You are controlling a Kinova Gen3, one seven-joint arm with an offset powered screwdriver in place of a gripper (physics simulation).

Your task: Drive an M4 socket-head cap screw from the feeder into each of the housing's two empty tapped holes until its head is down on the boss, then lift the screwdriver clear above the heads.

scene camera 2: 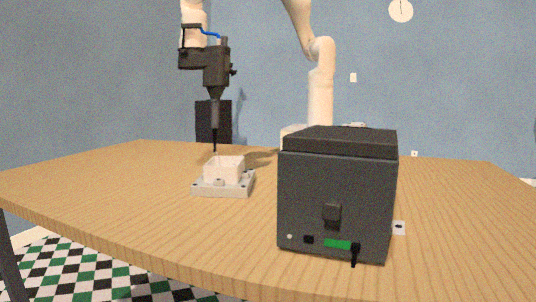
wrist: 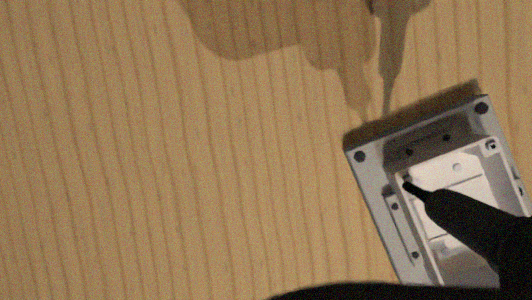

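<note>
The white open housing point(scene camera 2: 224, 171) point(wrist: 452, 172) sits in a grey fixture plate point(scene camera 2: 215, 191) point(wrist: 370, 185). My screwdriver point(scene camera 2: 215, 151) point(wrist: 406, 185) points straight down over the housing's corner, at the far left in the scene view. A small pale screw point(scene camera 2: 216, 156) stands upright at that corner, directly under the bit, its head at or very near the tip. Whether the bit sits in its socket is too small to tell. In the wrist view the bit hides most of that corner. Another corner boss point(wrist: 491, 145) has a dark centre; I cannot tell whether it holds a screw.
A dark box-shaped feeder point(scene camera 2: 335, 195) with a green display stands nearer the camera, right of the fixture. A small white plate point(scene camera 2: 398, 227) shows beside it. Clamp blocks with dark screws hold the housing's sides. The arm's shadow falls across the wooden table point(wrist: 150, 175).
</note>
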